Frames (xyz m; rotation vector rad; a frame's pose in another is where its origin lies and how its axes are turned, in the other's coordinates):
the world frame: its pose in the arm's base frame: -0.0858 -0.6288 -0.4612 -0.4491 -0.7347 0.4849
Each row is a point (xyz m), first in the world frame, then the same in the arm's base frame.
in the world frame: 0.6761 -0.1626 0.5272
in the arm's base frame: 0.0107 -0.2654 0.3263
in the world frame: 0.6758 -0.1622 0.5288
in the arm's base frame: 0.0093 -0.2649 0.3269
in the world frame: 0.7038 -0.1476 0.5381
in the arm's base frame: 0.0168 -0.2355 0.3397
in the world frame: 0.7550 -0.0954 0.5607
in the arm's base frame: 0.0200 -0.1601 0.3528
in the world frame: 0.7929 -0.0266 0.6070
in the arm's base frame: -0.0068 -0.0739 0.3657
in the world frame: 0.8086 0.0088 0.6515
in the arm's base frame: -0.0379 -0.0272 0.3839
